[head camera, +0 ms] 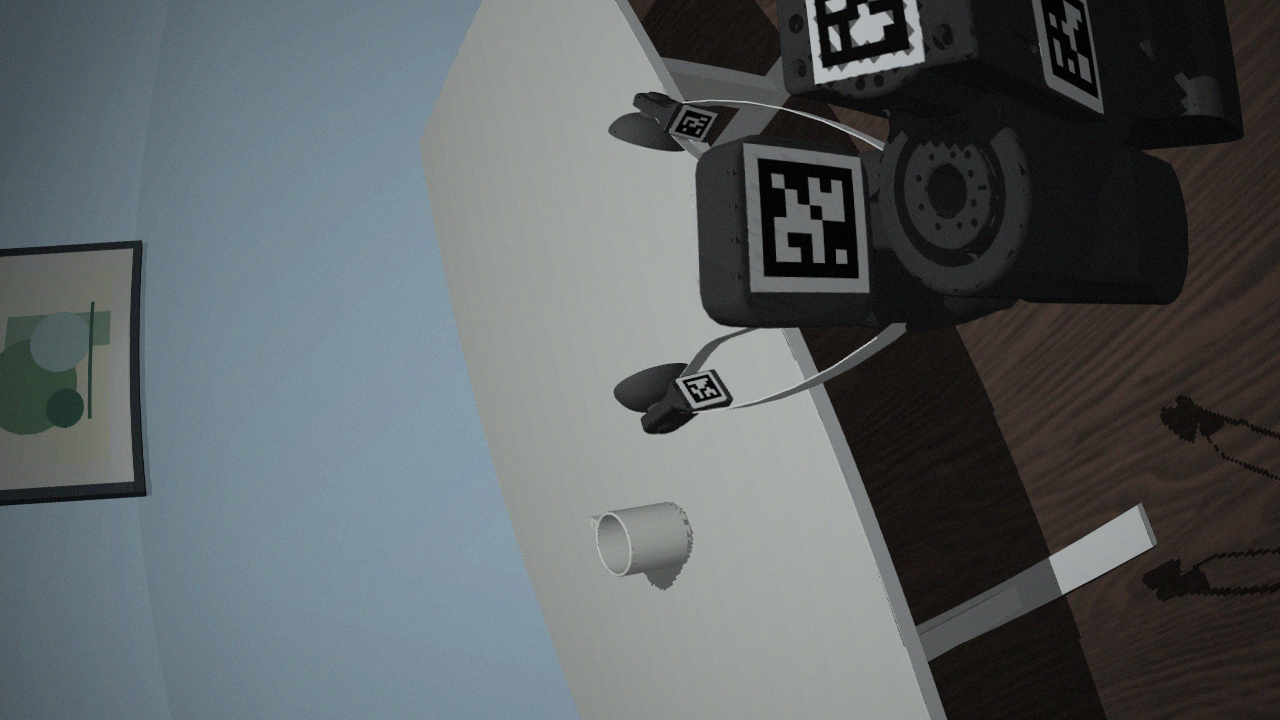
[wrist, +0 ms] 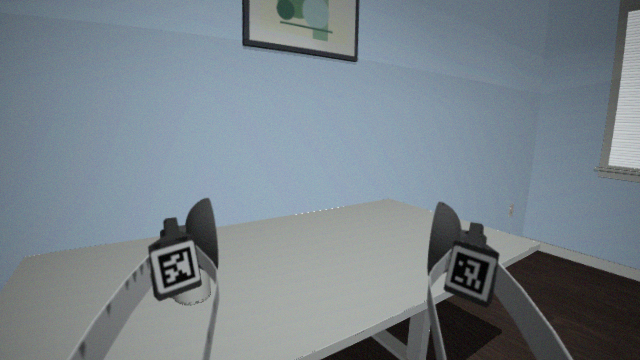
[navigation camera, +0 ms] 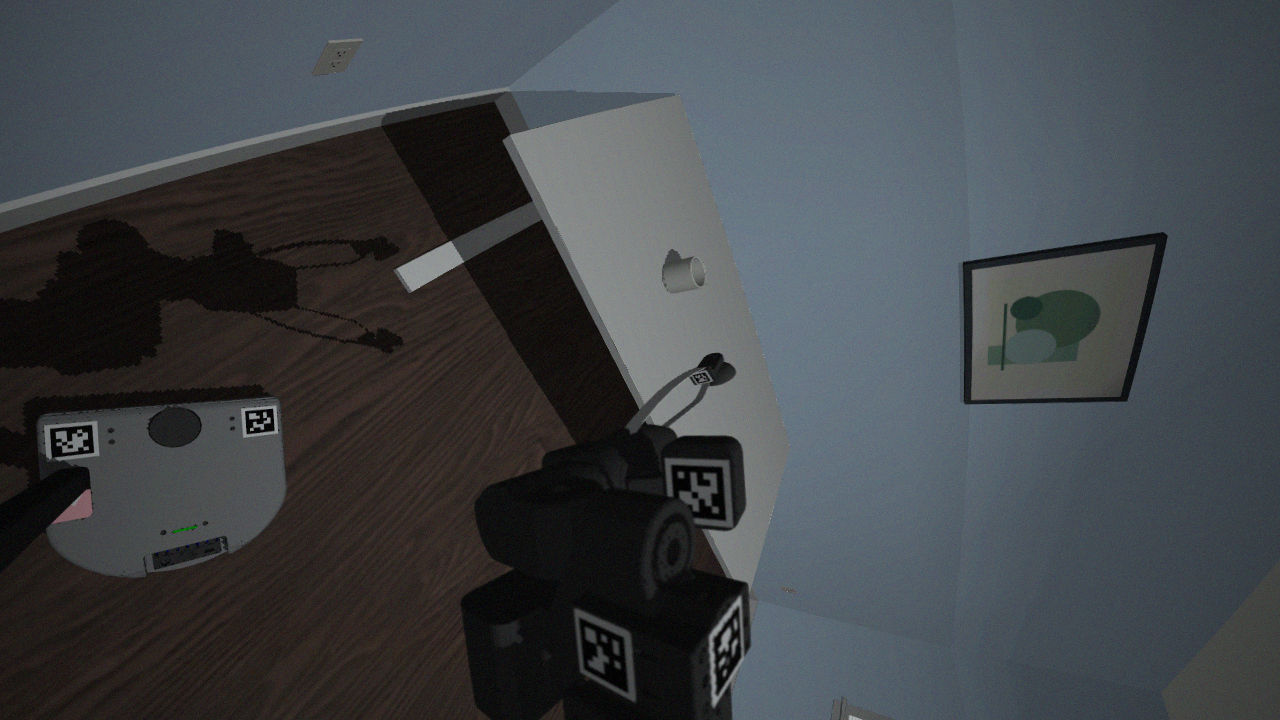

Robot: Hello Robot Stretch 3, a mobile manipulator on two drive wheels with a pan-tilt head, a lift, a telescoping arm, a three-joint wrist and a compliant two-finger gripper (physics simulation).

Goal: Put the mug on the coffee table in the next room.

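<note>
A light grey mug (head camera: 657, 539) (navigation camera: 682, 274) (wrist: 200, 294) stands upright on a long white table (head camera: 554, 268) (navigation camera: 595, 179) (wrist: 320, 280). In the wrist view it is mostly hidden behind the left finger. My gripper (head camera: 647, 259) (wrist: 322, 226) is open, with nothing between its fingers. Its fingertips are over the table, to one side of the mug and apart from it. In the navigation camera one finger shows and the other is hidden behind the wrist. The coffee table does not show in these views.
A blue wall with a framed picture (head camera: 71, 371) (navigation camera: 1065, 317) (wrist: 300, 25) is behind the table. A white table leg (head camera: 1100, 548) (navigation camera: 434, 266) reaches out over the dark wood floor (head camera: 1163, 662) (navigation camera: 358, 537). My base (navigation camera: 170, 492) stands on that floor. A window (wrist: 625, 90) is at the right.
</note>
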